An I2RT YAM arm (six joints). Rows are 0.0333 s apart.
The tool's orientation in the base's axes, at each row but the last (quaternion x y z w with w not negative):
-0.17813 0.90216 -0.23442 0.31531
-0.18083 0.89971 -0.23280 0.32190
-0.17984 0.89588 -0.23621 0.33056
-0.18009 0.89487 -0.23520 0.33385
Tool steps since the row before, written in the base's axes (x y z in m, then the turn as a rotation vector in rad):
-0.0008 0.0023 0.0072 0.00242 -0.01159 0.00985
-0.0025 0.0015 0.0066 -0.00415 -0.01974 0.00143
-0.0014 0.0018 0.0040 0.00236 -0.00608 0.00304
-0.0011 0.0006 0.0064 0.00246 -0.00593 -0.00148
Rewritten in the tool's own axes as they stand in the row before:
-0.0040 -0.0018 -0.0062 -0.00113 -0.01527 -0.00163
-0.0022 -0.0019 -0.0066 0.01169 -0.01635 0.00224
-0.0019 -0.0005 -0.0042 -0.00033 -0.00705 0.00141
-0.0028 -0.0028 -0.0052 0.00185 -0.00449 0.00445

